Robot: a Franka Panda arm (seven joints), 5 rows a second.
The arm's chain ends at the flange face. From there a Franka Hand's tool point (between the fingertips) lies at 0.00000 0.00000 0.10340 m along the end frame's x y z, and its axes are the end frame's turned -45 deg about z.
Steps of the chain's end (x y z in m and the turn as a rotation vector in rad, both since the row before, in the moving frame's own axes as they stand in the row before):
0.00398 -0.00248 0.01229 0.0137 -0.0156 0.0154
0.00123 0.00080 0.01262 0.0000 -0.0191 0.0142
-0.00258 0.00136 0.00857 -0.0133 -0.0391 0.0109
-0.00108 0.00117 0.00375 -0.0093 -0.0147 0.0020
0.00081 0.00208 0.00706 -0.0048 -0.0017 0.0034
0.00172 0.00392 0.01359 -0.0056 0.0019 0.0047
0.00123 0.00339 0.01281 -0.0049 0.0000 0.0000
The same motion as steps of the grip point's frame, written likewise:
0.00445 -0.00108 0.01227 0.0207 -0.0013 0.0154
-0.00108 0.00003 0.01260 0.0135 -0.0135 0.0142
-0.00661 -0.00277 0.00848 0.0182 -0.0371 0.0109
-0.00335 -0.00033 0.00373 0.0038 -0.0170 0.0020
-0.00137 0.00227 0.00706 -0.0022 -0.0046 0.0034
-0.00183 0.00454 0.01359 -0.0053 -0.0026 0.0047
-0.00189 0.00363 0.01281 -0.0035 -0.0035 0.0000

